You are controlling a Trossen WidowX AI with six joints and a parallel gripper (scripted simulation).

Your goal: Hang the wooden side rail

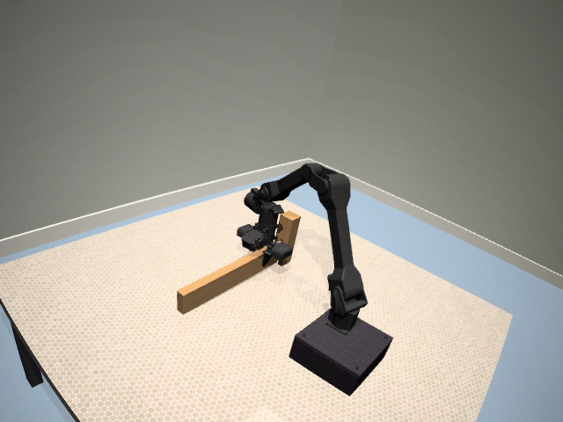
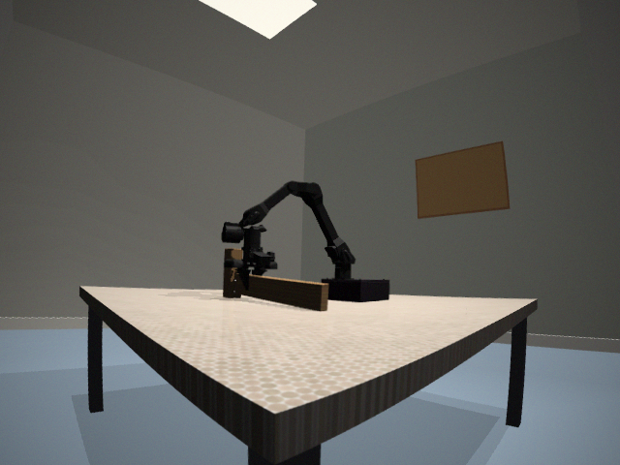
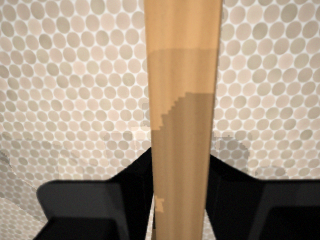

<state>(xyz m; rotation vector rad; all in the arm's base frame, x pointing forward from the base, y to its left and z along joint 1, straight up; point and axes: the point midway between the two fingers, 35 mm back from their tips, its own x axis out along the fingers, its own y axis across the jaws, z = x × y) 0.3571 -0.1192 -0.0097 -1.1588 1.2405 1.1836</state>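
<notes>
My gripper tip is now 120 mm to the left of the headboard post, 40 mm below it and 10 mm past it.
</notes>
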